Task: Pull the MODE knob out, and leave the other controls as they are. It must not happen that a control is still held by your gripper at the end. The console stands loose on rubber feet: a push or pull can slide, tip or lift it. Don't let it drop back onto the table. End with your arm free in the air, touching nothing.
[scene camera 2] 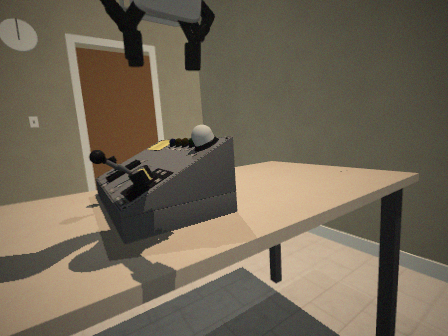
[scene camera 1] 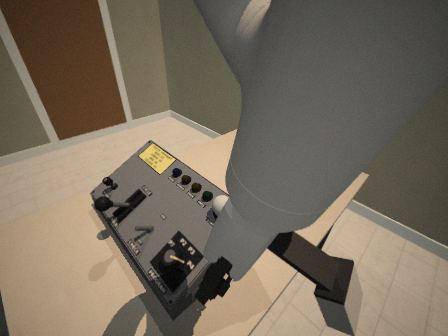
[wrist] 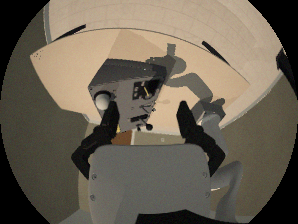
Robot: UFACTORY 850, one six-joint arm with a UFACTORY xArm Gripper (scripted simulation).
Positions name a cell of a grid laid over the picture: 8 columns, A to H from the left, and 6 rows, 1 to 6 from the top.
Observation:
I see my gripper (scene camera 1: E5) and a grey sloped console (scene camera 1: D4).
The grey sloped console also shows in scene camera 2 (scene camera 2: D4) and in the wrist view (wrist: D3). My gripper is seen too in scene camera 2 (scene camera 2: C2) and in the wrist view (wrist: D3).

